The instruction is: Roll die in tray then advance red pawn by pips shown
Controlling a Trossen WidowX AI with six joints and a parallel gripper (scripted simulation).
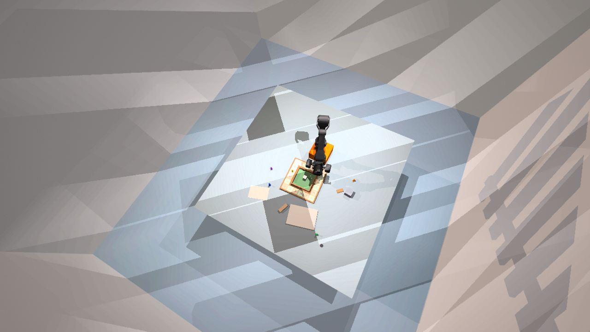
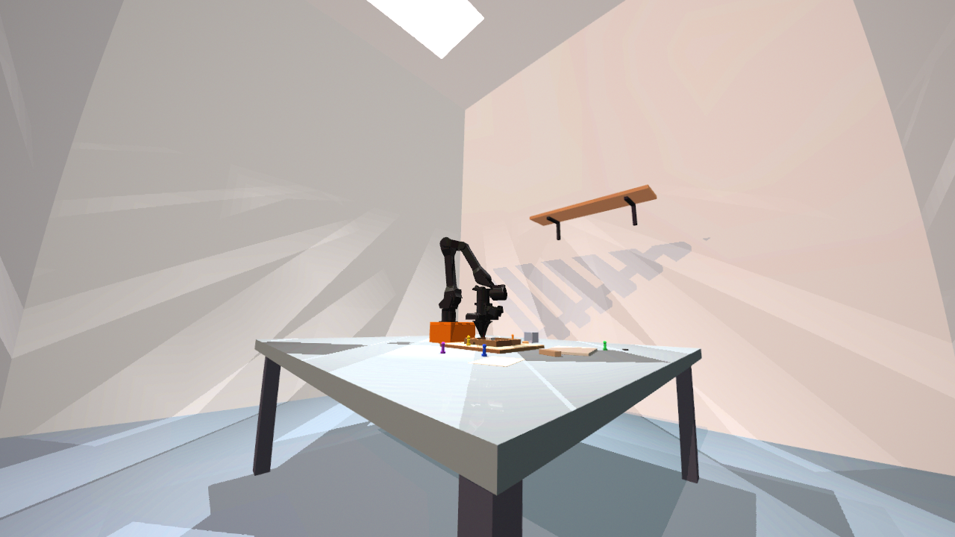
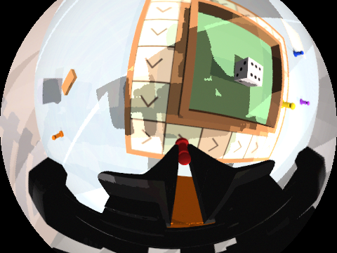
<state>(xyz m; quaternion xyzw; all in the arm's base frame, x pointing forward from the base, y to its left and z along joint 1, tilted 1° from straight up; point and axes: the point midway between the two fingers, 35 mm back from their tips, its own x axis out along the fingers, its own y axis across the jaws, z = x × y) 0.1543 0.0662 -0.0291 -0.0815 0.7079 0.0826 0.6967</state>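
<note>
The red pawn is 1 cm above my gripper tip. Round my gripper tip: white die 10 cm ahead, 6 cm to the right; then green tray 11 cm ahead, 6 cm to the right, 2 cm below; then yellow pawn 10 cm ahead, 17 cm to the right.
</note>
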